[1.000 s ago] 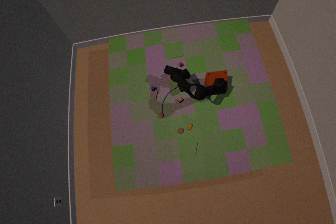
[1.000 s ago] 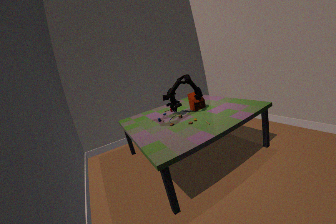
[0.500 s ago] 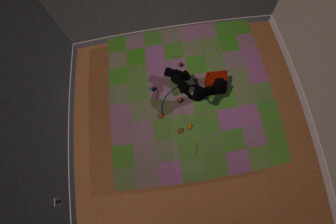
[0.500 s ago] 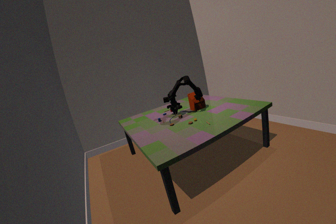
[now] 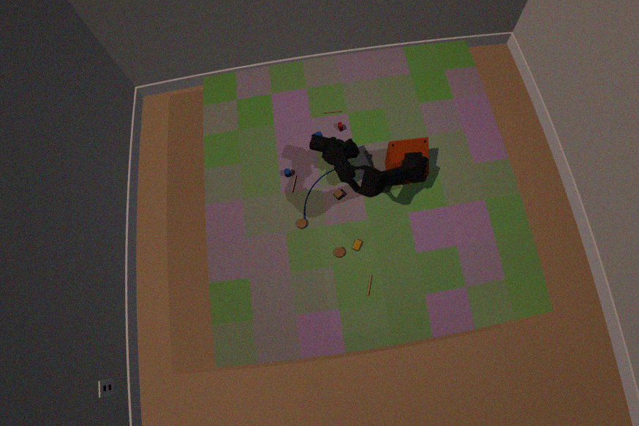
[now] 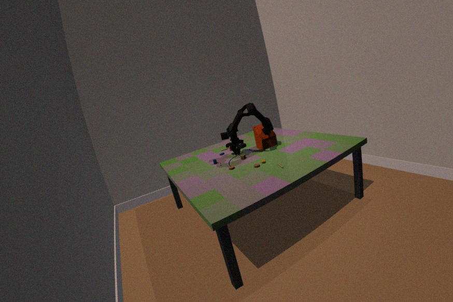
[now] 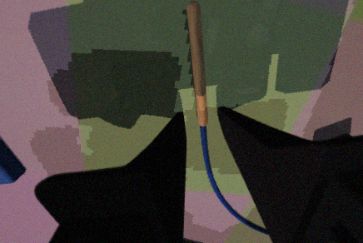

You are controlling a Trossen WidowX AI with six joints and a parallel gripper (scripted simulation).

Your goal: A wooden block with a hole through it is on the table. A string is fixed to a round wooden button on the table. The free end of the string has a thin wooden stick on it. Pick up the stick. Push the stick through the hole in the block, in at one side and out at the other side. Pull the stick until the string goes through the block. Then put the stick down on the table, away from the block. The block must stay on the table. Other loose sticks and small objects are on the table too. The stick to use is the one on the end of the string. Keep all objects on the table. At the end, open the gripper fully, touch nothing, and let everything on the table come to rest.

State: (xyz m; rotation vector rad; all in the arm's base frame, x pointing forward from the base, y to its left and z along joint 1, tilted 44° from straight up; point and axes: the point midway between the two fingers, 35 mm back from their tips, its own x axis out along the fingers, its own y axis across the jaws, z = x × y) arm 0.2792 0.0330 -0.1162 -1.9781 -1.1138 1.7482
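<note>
My gripper tip is now 2 cm past the thin wooden stick. From my gripper tip the other things lie so: red block (18 cm to the right, 2 cm behind, 2 cm above); blue block (15 cm to the right, 8 cm ahead); wooden block (12 cm to the left, 1 cm ahead, 1 cm above).
</note>
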